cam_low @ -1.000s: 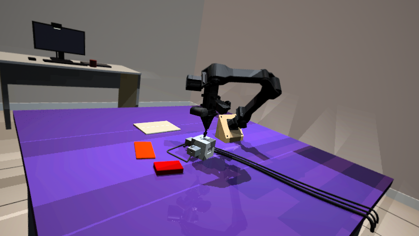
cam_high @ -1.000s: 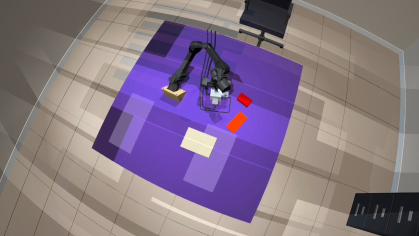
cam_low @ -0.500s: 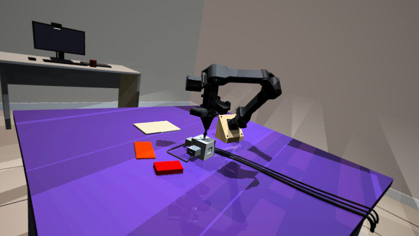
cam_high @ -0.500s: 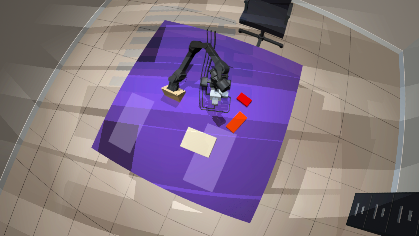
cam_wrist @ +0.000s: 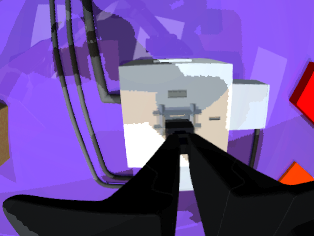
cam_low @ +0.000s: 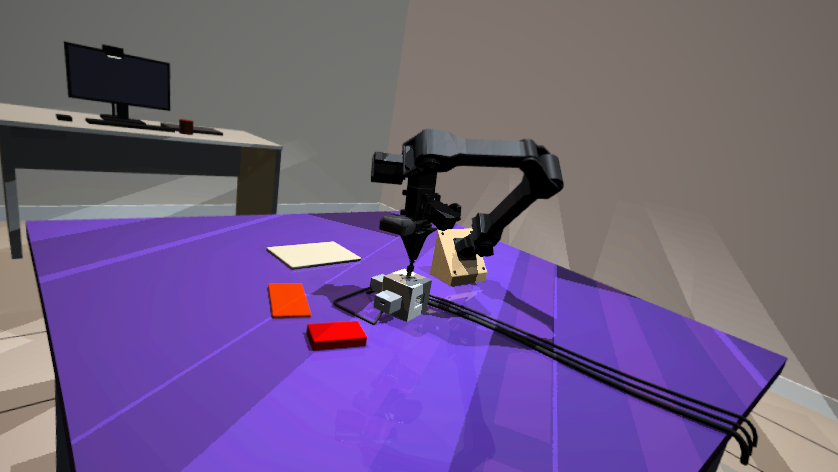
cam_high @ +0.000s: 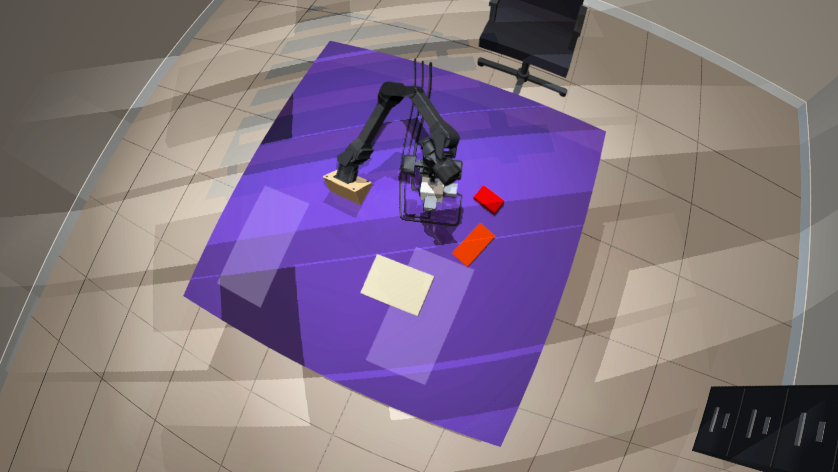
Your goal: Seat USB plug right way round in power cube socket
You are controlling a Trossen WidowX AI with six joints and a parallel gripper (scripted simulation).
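My gripper tip is now 20 mm above the dark USB plug. The rest, counted from my gripper tip: cream plate 350 mm to the right, 110 mm below, 60 mm ahead; then orange slab 220 mm ahead, 110 mm to the right, 110 mm below; then red block 190 mm ahead, 110 mm below, 60 mm to the left.
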